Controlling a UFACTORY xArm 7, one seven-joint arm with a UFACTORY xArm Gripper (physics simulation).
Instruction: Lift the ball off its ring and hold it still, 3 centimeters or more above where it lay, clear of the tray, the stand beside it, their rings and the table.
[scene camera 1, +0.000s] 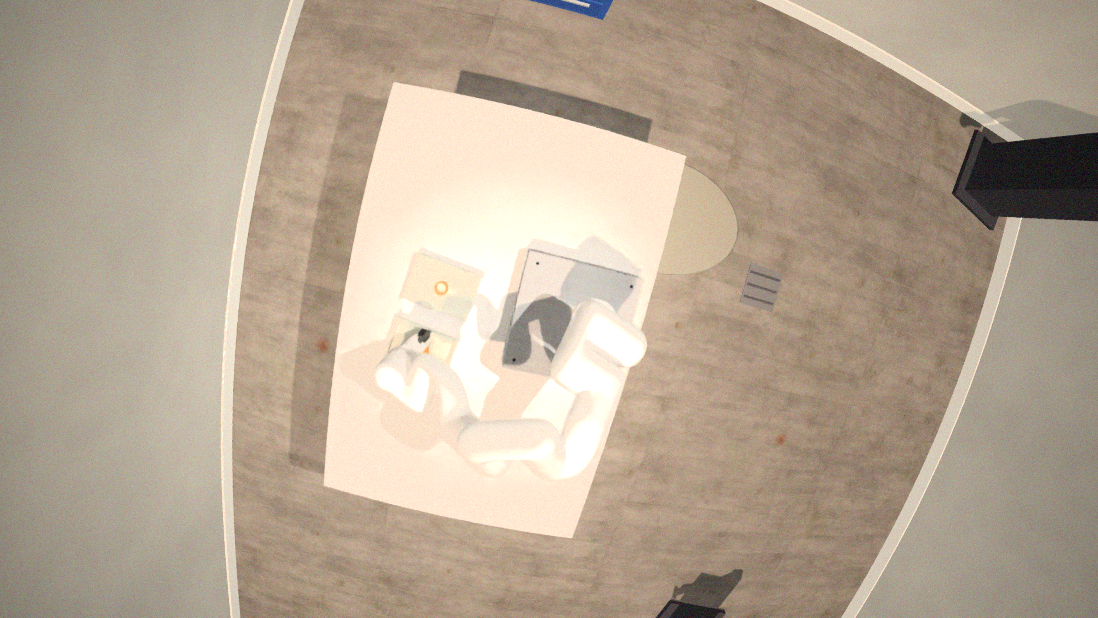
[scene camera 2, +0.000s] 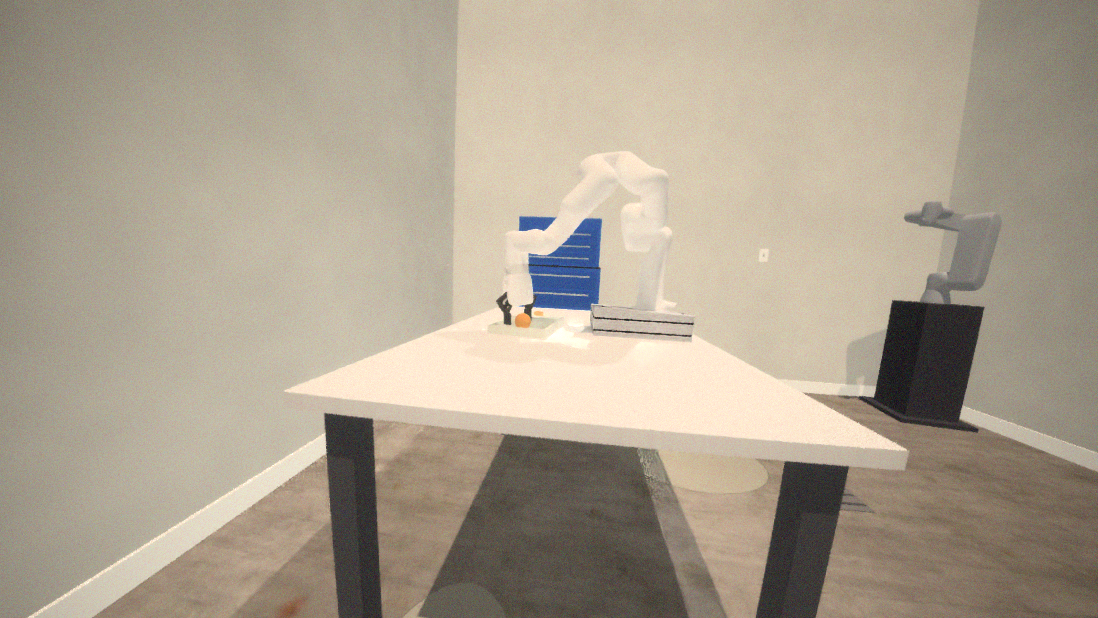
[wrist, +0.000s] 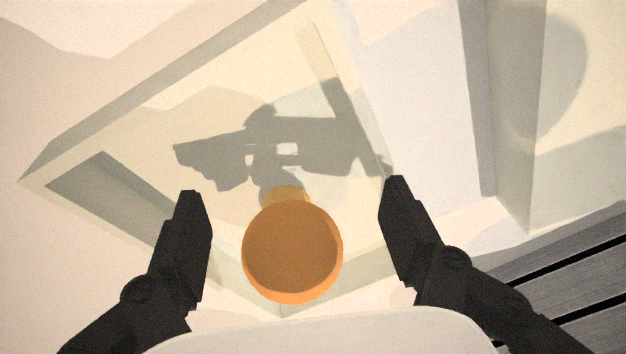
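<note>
There's a pale stand (scene camera 1: 446, 288) that I can see, and the stand is there in the wrist view (wrist: 549, 75) too. I'm also seeing a pale walled tray (wrist: 271, 108) and an orange ball (wrist: 292, 251), and along with those, my gripper (wrist: 296, 203).
</note>
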